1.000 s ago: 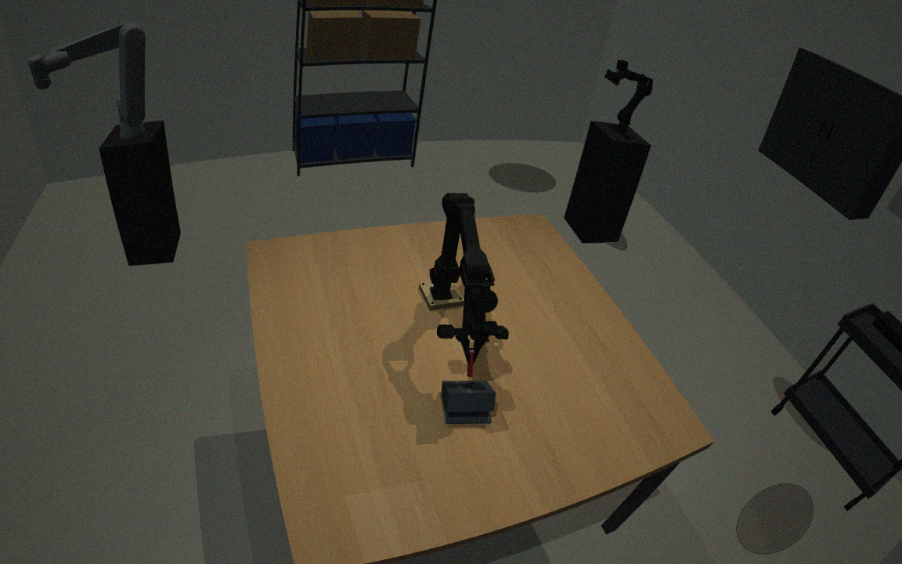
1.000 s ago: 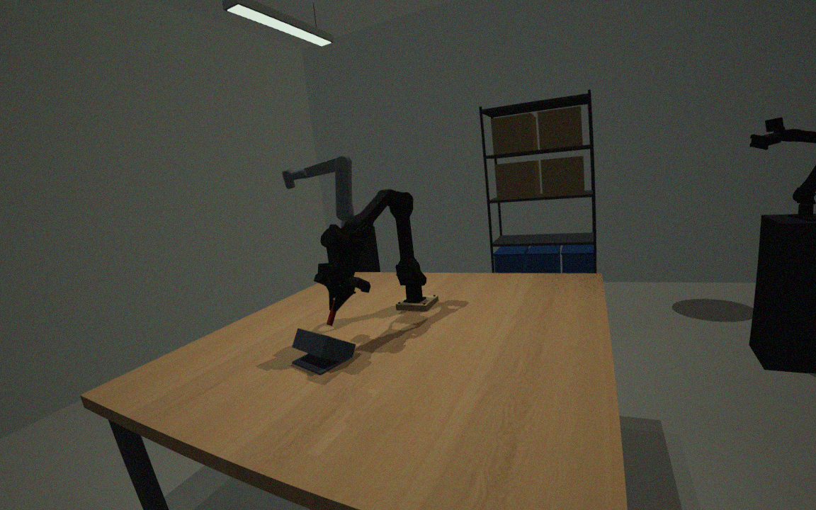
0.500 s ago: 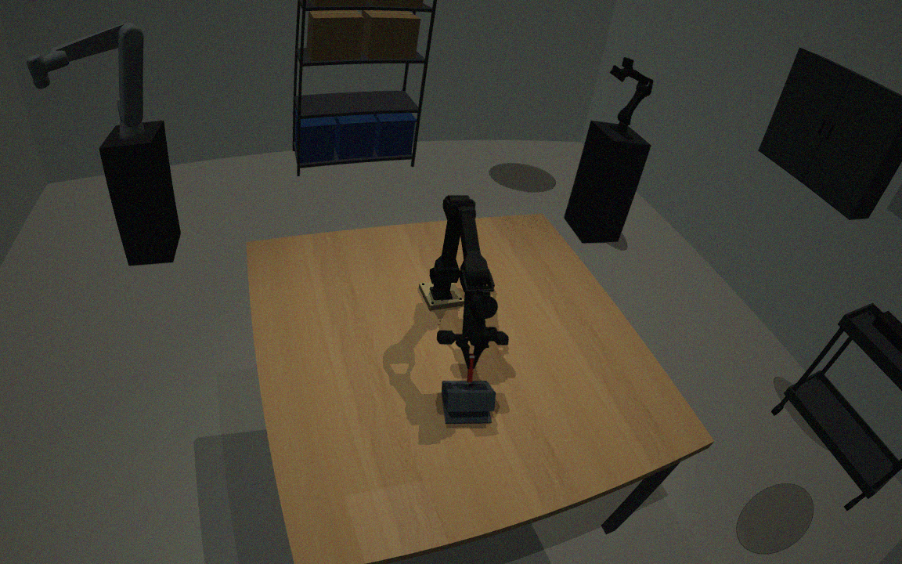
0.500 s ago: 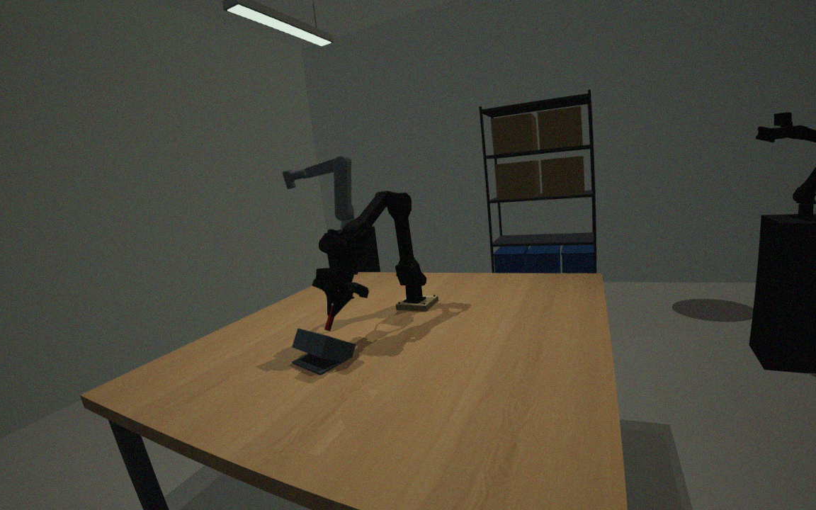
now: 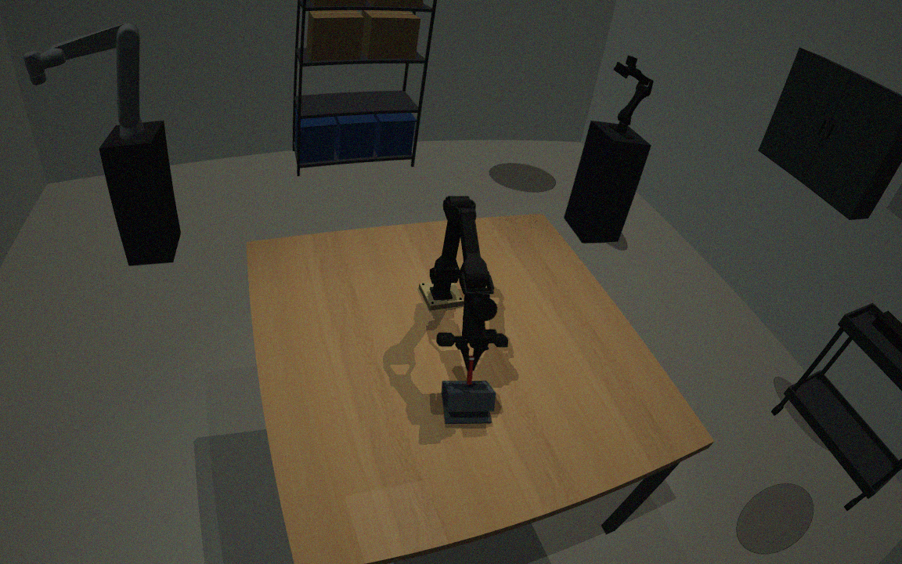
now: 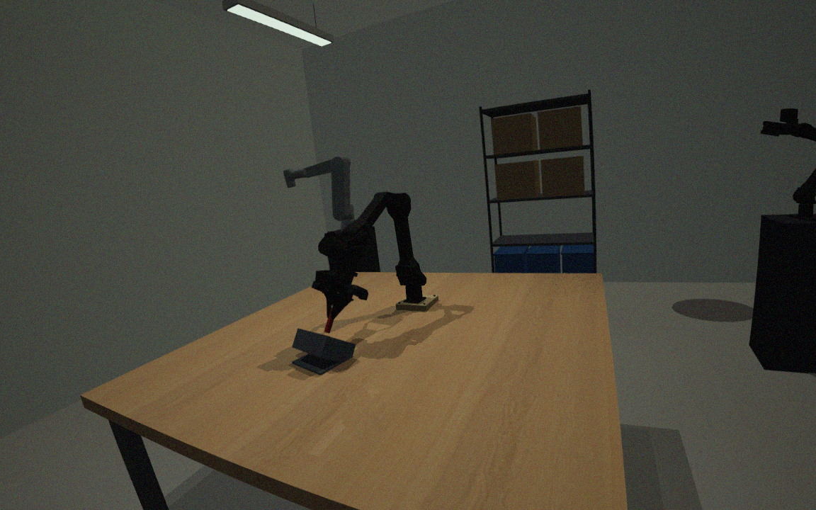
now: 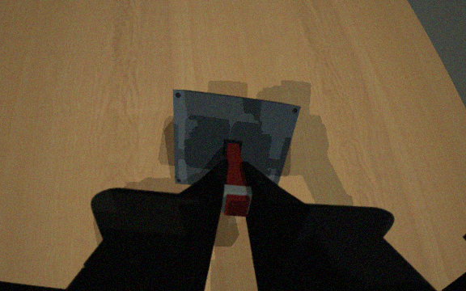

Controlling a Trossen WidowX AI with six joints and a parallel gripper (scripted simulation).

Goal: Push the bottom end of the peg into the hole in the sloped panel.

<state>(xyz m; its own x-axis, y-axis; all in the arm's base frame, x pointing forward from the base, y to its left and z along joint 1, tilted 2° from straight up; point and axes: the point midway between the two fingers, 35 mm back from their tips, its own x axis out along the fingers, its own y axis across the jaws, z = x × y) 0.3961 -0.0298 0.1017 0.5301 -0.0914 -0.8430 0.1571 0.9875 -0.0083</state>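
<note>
My gripper tip is 10 mm past the red square-sided peg and 10 mm below it. From my gripper tip the other things lie so: sloped panel (40 mm ahead, 10 mm to the right, 70 mm below).
</note>
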